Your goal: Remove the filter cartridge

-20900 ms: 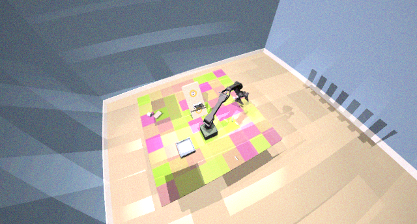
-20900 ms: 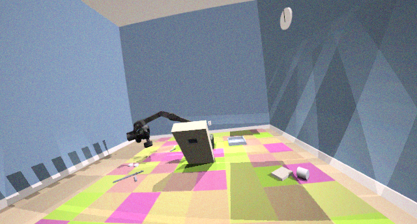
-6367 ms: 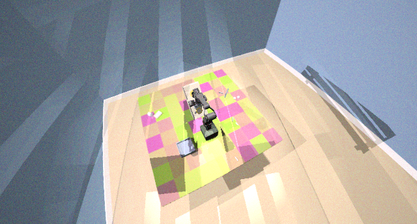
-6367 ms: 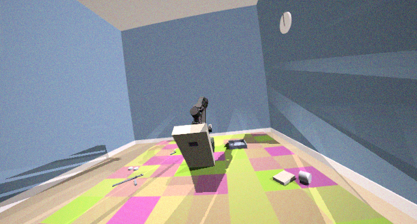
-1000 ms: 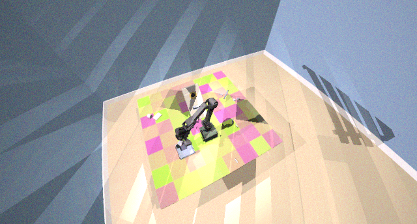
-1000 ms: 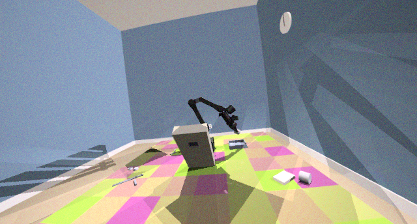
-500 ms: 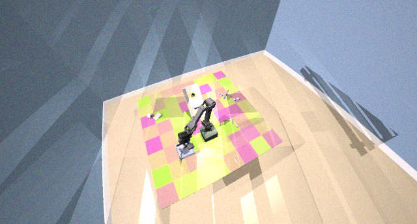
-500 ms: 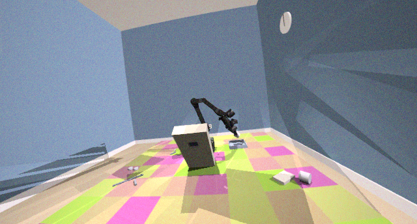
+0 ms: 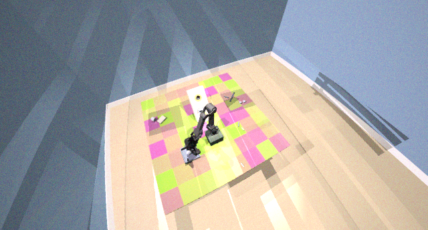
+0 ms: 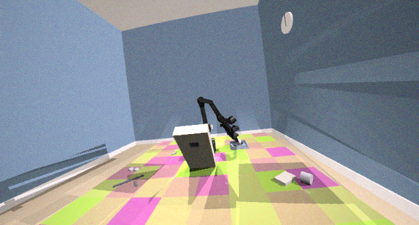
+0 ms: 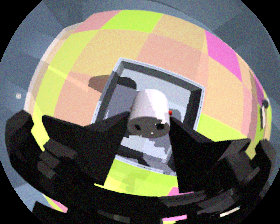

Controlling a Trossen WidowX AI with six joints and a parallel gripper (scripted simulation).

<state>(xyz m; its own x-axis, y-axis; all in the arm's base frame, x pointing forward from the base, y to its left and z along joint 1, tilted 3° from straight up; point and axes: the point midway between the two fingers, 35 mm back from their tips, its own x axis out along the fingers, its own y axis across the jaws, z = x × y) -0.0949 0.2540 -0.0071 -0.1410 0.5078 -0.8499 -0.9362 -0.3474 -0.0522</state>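
The round cartridge lies right at my gripper tip. The rest, counted from my gripper tip: service panel (43 cm ahead, 22 cm to the right, 10 cm above); beige block (48 cm ahead, 24 cm to the left, 4 cm below); grey tray (4 cm below).
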